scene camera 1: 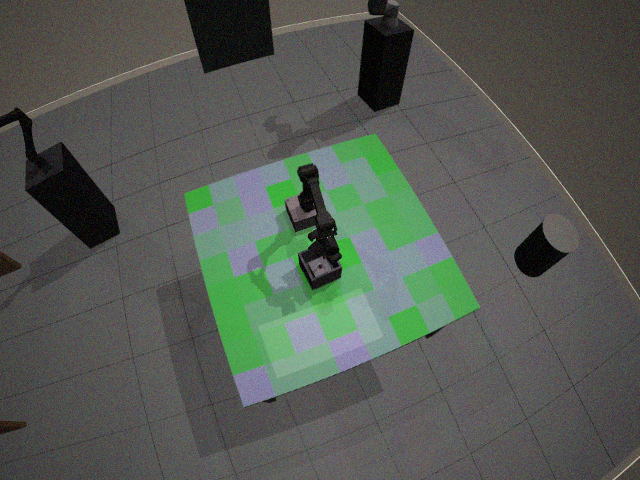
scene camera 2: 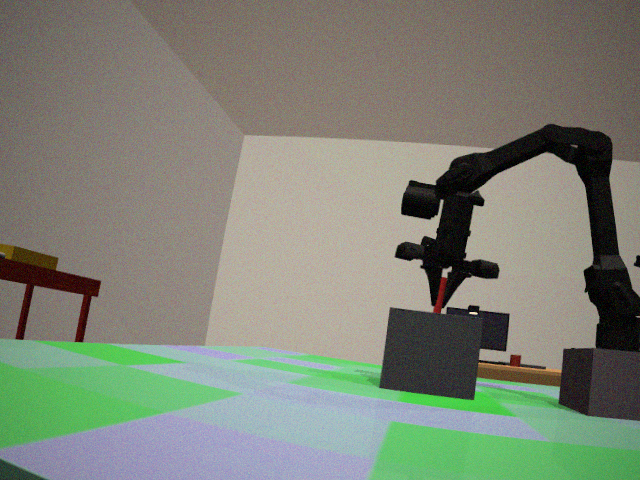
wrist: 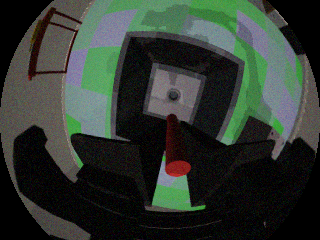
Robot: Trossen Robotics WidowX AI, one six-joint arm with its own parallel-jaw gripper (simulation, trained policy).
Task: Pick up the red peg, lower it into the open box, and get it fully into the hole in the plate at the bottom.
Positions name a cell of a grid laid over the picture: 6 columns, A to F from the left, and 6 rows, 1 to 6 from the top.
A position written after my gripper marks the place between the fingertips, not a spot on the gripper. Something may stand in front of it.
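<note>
My gripper (scene camera 2: E4) (wrist: D4) is visible in both of these views. A dark grey box (scene camera 1: C4) (wrist: E2) is visible as well. A light plate (wrist: D3) is present; scene camera 2 misses the plate, hidden by the box.
</note>
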